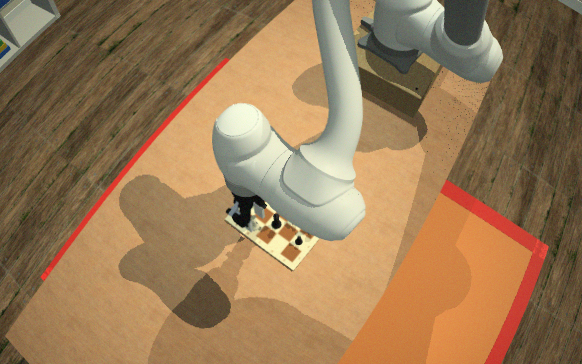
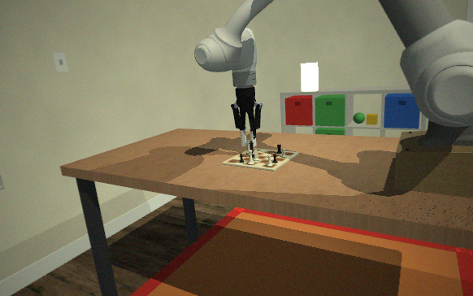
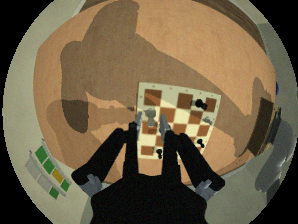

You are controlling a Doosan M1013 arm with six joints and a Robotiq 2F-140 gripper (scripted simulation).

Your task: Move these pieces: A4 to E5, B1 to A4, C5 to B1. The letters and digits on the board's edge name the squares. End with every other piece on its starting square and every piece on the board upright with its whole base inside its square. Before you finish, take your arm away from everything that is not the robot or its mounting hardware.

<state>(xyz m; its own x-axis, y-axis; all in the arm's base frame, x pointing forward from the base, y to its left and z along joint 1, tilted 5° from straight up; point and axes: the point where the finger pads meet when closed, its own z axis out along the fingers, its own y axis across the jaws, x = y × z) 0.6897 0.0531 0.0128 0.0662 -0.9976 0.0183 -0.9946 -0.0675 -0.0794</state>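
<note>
Now: the white chess piece 3 cm below my hand. From my hand the other things lie so: small chessboard 8 cm behind, 6 cm below, 3 cm to the left.
</note>
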